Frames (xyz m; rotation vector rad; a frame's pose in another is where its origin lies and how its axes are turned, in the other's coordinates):
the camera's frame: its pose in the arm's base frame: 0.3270 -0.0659 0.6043 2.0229 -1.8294 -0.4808
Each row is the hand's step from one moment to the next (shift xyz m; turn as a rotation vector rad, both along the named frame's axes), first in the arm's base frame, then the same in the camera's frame.
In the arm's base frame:
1: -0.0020 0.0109 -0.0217 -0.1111 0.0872 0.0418
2: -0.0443 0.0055 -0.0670 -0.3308 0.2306 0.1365
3: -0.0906 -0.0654 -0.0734 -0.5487 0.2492 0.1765
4: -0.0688 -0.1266 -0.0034 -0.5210 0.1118 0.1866
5: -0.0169 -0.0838 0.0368 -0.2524 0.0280 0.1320
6: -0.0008 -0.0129 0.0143 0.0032 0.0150 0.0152
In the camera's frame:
1: -0.0109 -0.0098 0.0194 -0.0980 0.1091 0.0135
2: -0.0095 0.0054 0.0798 -0.2629 0.3334 0.0311
3: 0.0565 0.0488 0.1109 -0.3031 0.5406 0.1011
4: 0.1192 0.0694 0.0419 -0.1637 0.5336 0.0848
5: 0.0815 0.0400 -0.0202 -0.0535 0.2811 0.0059
6: 0.0127 0.0088 -0.0115 -0.0147 0.0033 -0.0155

